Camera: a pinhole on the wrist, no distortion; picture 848 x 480 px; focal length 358.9 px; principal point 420.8 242.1 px. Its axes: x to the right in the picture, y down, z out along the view. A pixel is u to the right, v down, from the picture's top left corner.
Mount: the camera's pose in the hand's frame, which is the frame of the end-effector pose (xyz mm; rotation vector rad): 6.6 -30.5 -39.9 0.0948 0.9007 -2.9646
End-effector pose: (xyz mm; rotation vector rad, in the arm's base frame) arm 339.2 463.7 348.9 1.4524 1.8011 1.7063
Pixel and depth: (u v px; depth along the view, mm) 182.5 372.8 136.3
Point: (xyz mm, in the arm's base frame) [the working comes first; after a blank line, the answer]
In the camera's frame: -90.5 49.6 136.3

267.4 595.6 248.6
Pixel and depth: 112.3 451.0 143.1
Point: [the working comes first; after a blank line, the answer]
In the camera's frame: -123.0 83.3 143.1

229.1 621.7 239.1
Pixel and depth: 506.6 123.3 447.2
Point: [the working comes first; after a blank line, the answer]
In the camera's frame: 106.9 -148.0 447.2

630.9 636.1 46.3
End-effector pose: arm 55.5 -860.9 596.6 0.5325 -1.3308 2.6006
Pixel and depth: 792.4 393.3 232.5
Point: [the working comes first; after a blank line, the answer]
In the camera's frame: 240.7 97.9 232.5

370.9 -780.1 732.4
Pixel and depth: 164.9 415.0 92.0
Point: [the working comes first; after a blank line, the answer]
In the camera's frame: -65.6 44.3 92.0

30.8 -806.2 720.4
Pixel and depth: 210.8 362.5 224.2
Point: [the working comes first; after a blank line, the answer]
In the camera's frame: -131.2 75.2 224.2

27.7 -828.1 869.5
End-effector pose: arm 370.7 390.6 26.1 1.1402 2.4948 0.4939
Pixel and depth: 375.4 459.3 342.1
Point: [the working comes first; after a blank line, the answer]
In the camera's frame: -43.3 207.0 342.1

148.2 206.8 -273.7
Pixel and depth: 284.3 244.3 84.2
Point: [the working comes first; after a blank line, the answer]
In the camera's frame: -32.0 0.5 84.2

313.9 375.2 -42.4
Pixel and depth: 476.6 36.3 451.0
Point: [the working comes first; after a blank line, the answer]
In the camera's frame: 70.1 -258.6 451.0

600.4 350.2 -402.2
